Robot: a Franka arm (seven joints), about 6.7 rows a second.
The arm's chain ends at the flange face. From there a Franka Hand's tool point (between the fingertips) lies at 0.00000 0.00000 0.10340 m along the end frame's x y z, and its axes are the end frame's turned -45 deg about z.
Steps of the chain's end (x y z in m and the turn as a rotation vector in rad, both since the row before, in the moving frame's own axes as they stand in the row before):
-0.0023, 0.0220, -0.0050, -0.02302, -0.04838, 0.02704
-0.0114, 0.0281, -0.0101, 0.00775, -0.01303, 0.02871
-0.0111, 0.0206, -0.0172, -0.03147, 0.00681, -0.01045
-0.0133, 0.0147, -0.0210, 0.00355, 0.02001, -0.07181
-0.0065, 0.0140, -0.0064, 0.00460, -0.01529, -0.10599
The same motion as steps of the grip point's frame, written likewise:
-0.0224, 0.0120, -0.0051, 0.01793, -0.05049, 0.02704
-0.0283, 0.0103, -0.0101, 0.01469, -0.00373, 0.02871
-0.0242, 0.0095, -0.0173, -0.02707, -0.01744, -0.01045
-0.0180, 0.0021, -0.0210, -0.01164, 0.01666, -0.07181
-0.0154, 0.0039, -0.0064, 0.01406, -0.00756, -0.10599

